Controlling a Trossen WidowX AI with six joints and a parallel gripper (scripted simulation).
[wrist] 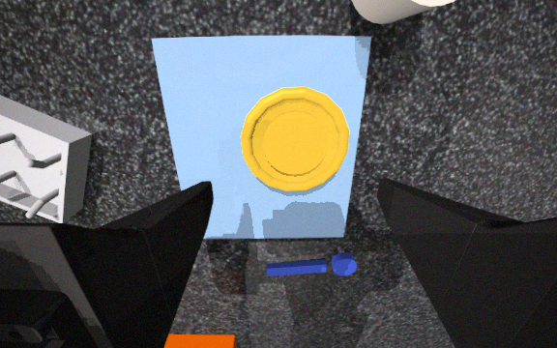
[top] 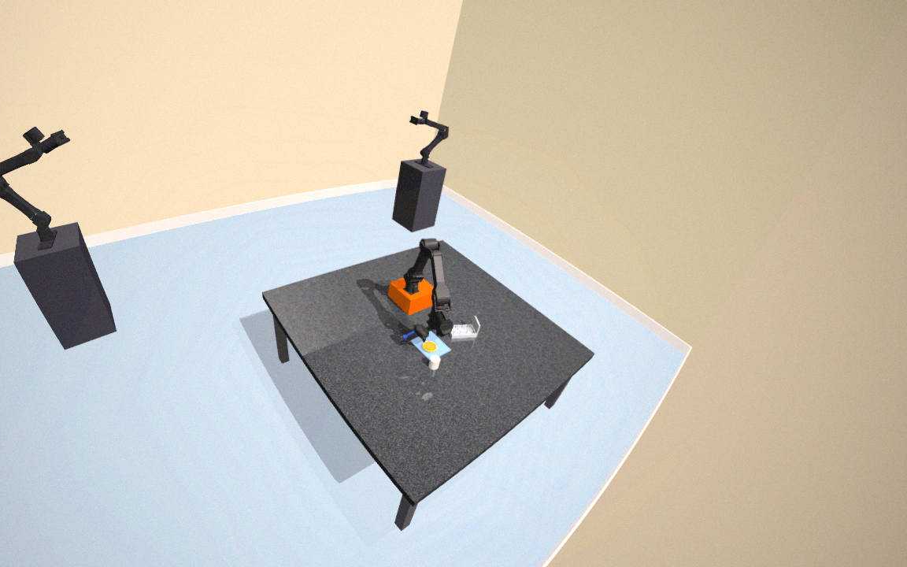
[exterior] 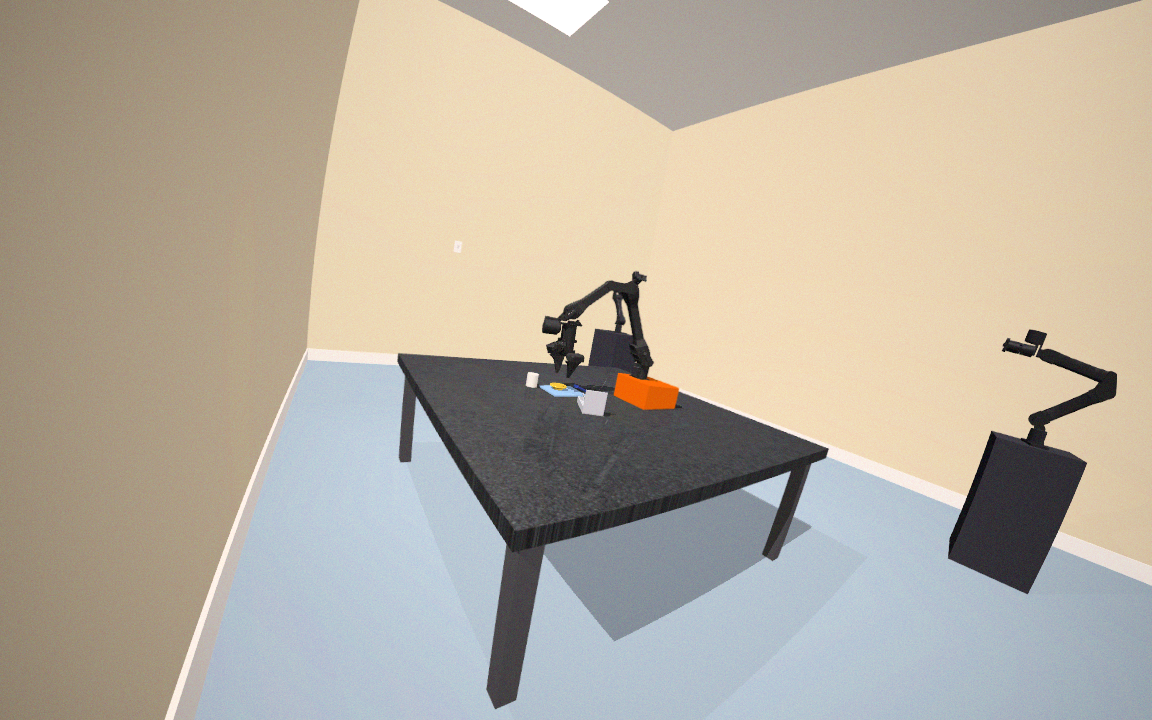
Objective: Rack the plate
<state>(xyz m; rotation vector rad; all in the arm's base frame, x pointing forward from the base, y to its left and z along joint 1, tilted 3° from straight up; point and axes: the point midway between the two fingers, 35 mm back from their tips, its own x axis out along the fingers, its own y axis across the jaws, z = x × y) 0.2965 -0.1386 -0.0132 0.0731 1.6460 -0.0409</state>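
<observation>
Now: gripper tip 1 cm short of the yellow plate and 5 cm above it. Also, from my gripper tip: white cup 10 cm ahead, 6 cm to the right, 4 cm below; dish rack 2 cm ahead, 22 cm to the left, 4 cm below; blue spoon 12 cm behind, 2 cm to the right, 6 cm below.
</observation>
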